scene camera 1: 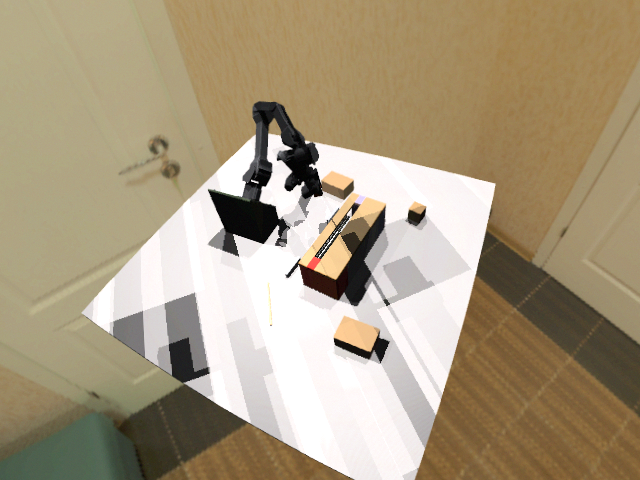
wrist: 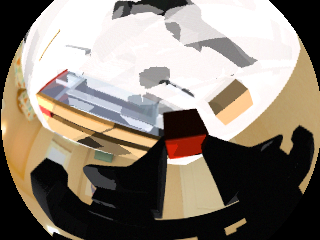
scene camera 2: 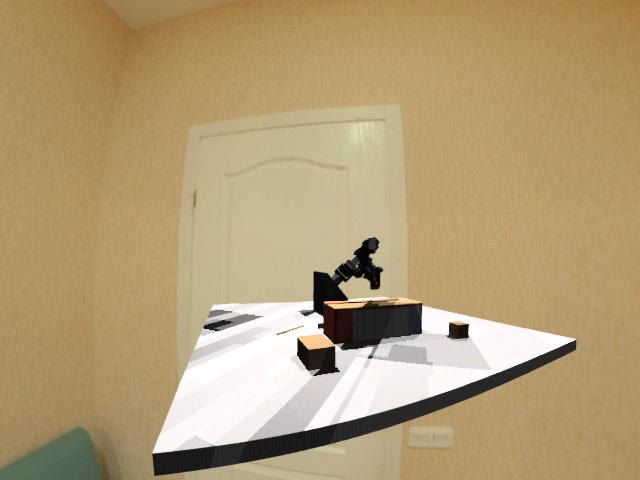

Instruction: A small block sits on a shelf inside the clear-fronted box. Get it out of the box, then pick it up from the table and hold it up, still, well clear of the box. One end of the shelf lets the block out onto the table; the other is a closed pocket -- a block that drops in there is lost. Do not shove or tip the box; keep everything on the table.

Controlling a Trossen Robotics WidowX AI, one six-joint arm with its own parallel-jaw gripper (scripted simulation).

box: scene camera 1; wrist 110, 119; scene camera 2
same spot on box: point(scene camera 2: 343, 321) = point(scene camera 1: 342, 280)
